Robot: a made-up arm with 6 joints. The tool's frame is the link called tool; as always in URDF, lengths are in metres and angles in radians.
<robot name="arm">
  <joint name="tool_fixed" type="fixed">
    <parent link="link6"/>
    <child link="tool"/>
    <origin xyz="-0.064 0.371 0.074"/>
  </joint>
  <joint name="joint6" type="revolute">
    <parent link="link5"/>
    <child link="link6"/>
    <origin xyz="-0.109 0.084 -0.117"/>
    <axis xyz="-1 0 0"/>
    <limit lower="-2.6" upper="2.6" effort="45" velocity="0.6"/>
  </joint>
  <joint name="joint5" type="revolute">
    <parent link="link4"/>
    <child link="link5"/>
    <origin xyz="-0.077 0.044 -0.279"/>
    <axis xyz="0 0 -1"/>
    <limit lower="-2.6" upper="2.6" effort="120" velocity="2.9"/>
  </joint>
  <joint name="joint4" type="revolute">
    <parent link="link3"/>
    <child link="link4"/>
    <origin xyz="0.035 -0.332 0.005"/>
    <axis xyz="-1 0 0"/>
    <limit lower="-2.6" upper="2.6" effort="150" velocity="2.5"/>
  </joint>
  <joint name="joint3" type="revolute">
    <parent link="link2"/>
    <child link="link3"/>
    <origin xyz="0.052 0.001 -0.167"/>
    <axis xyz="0 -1 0"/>
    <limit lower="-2.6" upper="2.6" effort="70" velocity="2.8"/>
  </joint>
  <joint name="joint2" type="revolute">
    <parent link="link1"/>
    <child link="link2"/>
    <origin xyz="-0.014 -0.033 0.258"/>
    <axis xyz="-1 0 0"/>
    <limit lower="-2.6" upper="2.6" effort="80" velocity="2.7"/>
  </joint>
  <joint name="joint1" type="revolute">
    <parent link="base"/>
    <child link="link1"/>
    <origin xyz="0 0 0.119"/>
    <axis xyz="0 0 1"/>
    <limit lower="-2.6" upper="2.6" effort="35" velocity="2.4"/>
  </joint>
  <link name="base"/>
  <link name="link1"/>
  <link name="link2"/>
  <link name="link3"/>
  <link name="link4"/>
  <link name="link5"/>
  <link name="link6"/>
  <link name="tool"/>
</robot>
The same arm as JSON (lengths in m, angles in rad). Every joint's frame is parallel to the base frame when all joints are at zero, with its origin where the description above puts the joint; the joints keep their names.
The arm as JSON. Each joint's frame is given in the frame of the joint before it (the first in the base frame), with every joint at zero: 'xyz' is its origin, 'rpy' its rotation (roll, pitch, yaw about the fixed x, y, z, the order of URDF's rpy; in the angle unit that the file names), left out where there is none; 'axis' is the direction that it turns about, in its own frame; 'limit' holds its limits. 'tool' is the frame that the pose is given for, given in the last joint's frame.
{
  "units": {
    "length": "m",
    "angle": "rad"
  },
  "joints": [
    {
      "name": "joint1",
      "type": "revolute",
      "origin": {
        "xyz": [
          0.0,
          0.0,
          0.119
        ]
      },
      "axis": "+z",
      "limit": {
        "lower": -2.6,
        "upper": 2.6
      }
    },
    {
      "name": "joint2",
      "type": "revolute",
      "origin": {
        "xyz": [
          -0.014,
          -0.033,
          0.258
        ]
      },
      "axis": "-x",
      "limit": {
        "lower": -2.6,
        "upper": 2.6
      }
    },
    {
      "name": "joint3",
      "type": "revolute",
      "origin": {
        "xyz": [
          0.052,
          0.001,
          -0.167
        ]
      },
      "axis": "-y",
      "limit": {
        "lower": -2.6,
        "upper": 2.6
      }
    },
    {
      "name": "joint4",
      "type": "revolute",
      "origin": {
        "xyz": [
          0.035,
          -0.332,
          0.005
        ]
      },
      "axis": "-x",
      "limit": {
        "lower": -2.6,
        "upper": 2.6
      }
    },
    {
      "name": "joint5",
      "type": "revolute",
      "origin": {
        "xyz": [
          -0.077,
          0.044,
          -0.279
        ]
      },
      "axis": "-z",
      "limit": {
        "lower": -2.6,
        "upper": 2.6
      }
    },
    {
      "name": "joint6",
      "type": "revolute",
      "origin": {
        "xyz": [
          -0.109,
          0.084,
          -0.117
        ]
      },
      "axis": "-x",
      "limit": {
        "lower": -2.6,
        "upper": 2.6
      }
    }
  ],
  "tool": {
    "origin": {
      "xyz": [
        -0.064,
        0.371,
        0.074
      ]
    }
  }
}

